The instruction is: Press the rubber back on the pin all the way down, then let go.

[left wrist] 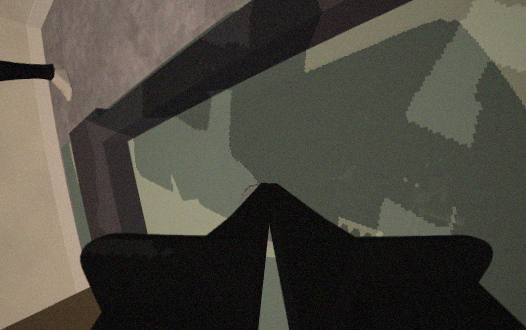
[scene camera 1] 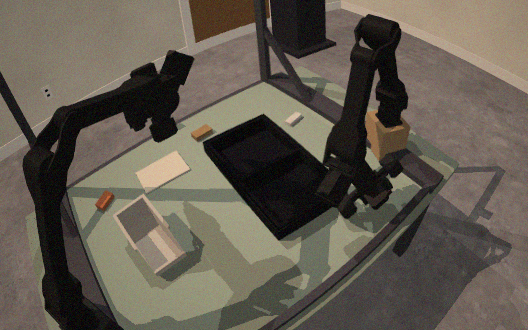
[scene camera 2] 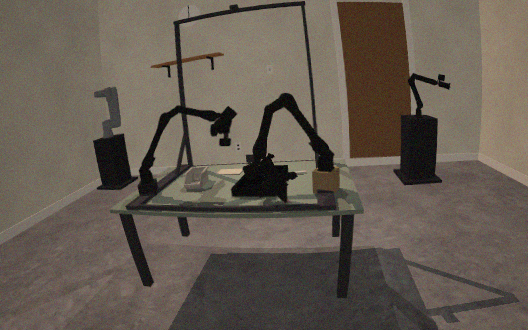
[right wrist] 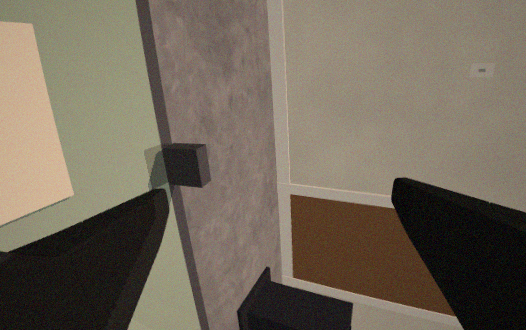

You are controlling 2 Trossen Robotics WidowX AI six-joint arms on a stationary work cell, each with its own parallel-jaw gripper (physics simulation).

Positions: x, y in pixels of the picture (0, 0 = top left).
Scene:
my left gripper: shut, touches a black tray [scene camera 1: 277, 177], touches a pin
my right gripper: open, holds nothing

